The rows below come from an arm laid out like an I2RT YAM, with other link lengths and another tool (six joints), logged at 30 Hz.
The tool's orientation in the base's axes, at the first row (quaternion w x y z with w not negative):
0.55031 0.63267 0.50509 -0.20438
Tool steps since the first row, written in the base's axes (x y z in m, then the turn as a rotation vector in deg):
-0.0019 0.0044 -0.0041 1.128 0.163 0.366
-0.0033 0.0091 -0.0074 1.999 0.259 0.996
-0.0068 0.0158 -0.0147 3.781 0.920 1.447
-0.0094 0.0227 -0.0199 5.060 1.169 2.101
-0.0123 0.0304 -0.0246 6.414 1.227 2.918
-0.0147 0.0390 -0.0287 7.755 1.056 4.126
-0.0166 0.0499 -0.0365 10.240 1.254 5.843
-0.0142 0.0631 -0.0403 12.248 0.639 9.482
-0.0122 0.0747 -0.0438 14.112 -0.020 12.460
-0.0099 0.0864 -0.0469 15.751 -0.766 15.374
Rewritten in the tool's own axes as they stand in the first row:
0.0044 -0.0031 -0.0033 0.228 1.173 0.074
0.0085 -0.0054 -0.0069 0.108 2.245 0.051
0.0158 -0.0112 -0.0117 0.738 4.082 -0.156
0.0218 -0.0152 -0.0171 0.828 5.537 -0.204
0.0276 -0.0192 -0.0235 0.737 7.114 -0.108
0.0336 -0.0222 -0.0307 0.227 8.844 0.070
0.0437 -0.0264 -0.0386 -0.080 11.856 0.096
0.0532 -0.0247 -0.0487 -2.483 15.302 0.118
0.0617 -0.0233 -0.0575 -4.425 18.295 0.341
0.0700 -0.0215 -0.0664 -6.441 21.052 0.596

